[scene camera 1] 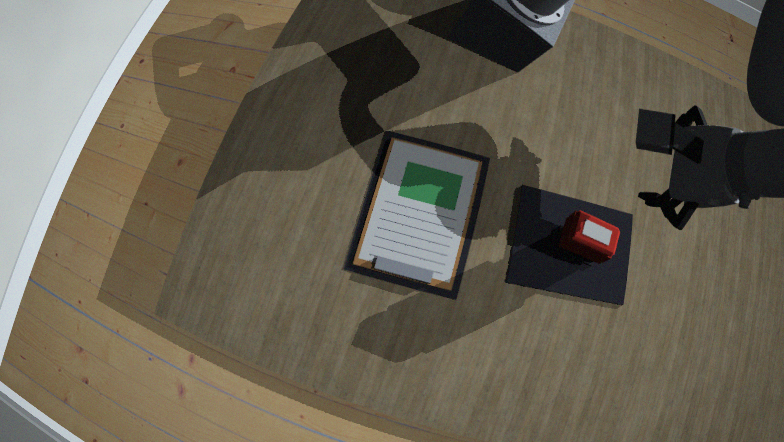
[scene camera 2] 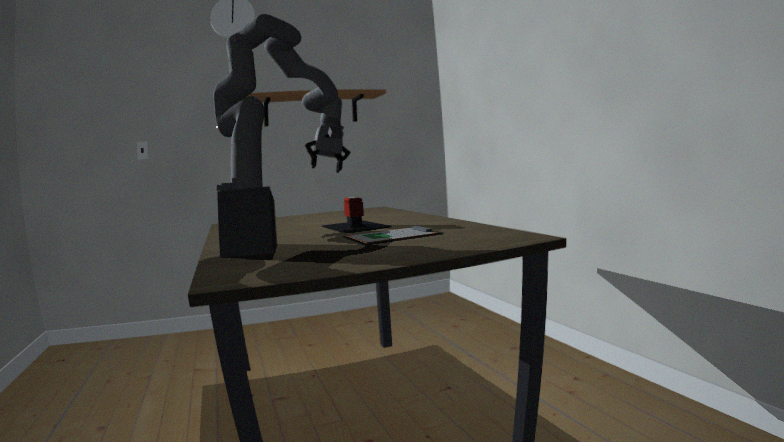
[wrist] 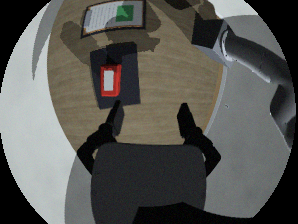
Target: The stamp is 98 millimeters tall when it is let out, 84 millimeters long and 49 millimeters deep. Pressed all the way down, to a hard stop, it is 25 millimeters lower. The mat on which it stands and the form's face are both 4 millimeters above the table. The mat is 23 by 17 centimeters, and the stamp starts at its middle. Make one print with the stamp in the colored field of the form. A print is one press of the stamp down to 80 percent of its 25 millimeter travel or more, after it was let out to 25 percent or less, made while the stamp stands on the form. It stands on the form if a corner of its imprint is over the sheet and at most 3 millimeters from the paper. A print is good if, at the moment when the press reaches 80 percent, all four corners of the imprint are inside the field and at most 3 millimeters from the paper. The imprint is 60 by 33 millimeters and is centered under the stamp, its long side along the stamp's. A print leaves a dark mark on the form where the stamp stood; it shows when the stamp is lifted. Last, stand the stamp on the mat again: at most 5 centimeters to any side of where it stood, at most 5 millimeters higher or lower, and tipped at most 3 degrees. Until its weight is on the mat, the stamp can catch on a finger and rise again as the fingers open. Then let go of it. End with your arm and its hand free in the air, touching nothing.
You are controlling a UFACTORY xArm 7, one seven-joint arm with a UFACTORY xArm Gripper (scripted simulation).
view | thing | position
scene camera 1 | my gripper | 649, 167
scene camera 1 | form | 415, 229
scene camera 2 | my gripper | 326, 169
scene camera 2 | form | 415, 231
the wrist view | my gripper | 151, 108
